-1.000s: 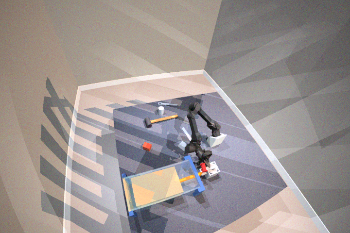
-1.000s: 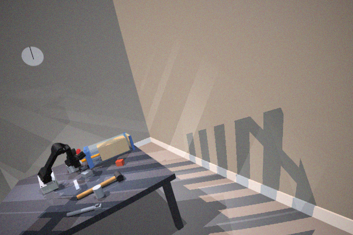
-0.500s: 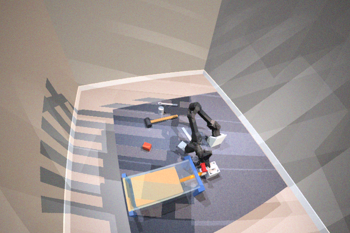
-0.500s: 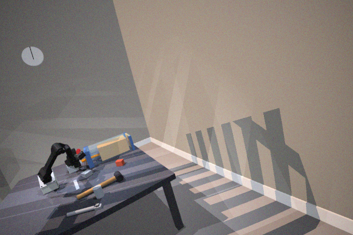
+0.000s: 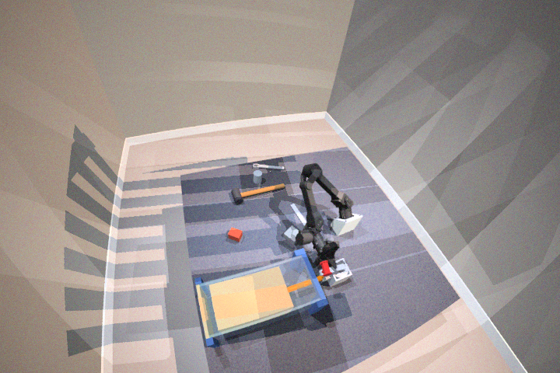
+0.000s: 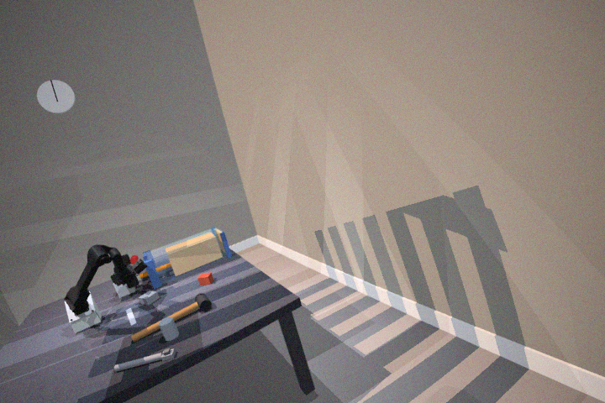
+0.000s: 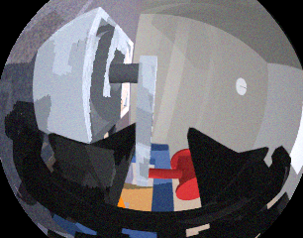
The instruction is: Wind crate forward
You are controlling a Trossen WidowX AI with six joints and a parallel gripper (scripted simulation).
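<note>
The winch handle is 10 mm ahead of my gripper tip, 10 mm to the right of it and 10 mm below it. Also, from my gripper tip: red knob: 50 mm ahead, 20 mm to the right, 20 mm above; then blue frame: 110 mm ahead, 10 mm to the right, 30 mm below; then winch: 70 mm behind, 10 mm to the right, 100 mm below.
</note>
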